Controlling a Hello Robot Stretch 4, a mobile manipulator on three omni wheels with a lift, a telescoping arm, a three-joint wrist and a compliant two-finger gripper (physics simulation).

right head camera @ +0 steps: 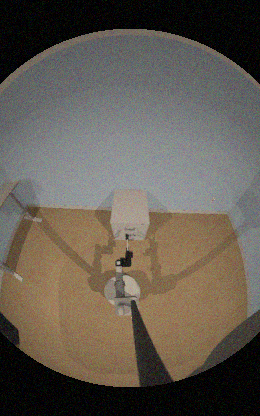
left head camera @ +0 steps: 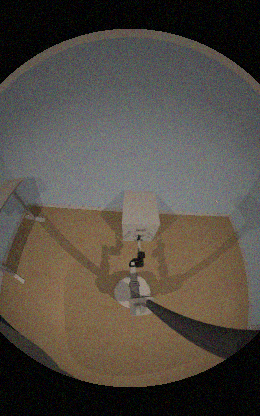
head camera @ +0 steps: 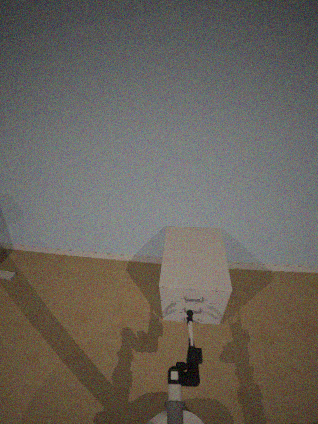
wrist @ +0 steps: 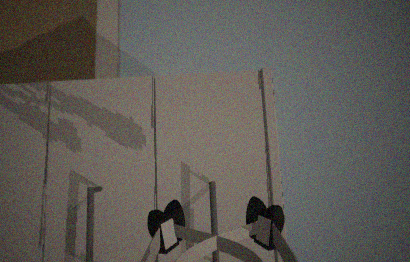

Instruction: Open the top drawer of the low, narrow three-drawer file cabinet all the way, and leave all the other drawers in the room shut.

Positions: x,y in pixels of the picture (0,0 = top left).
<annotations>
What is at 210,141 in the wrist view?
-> A drawer.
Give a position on a drawer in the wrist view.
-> At 102,165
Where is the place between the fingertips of my gripper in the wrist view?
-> At 215,214
</annotations>
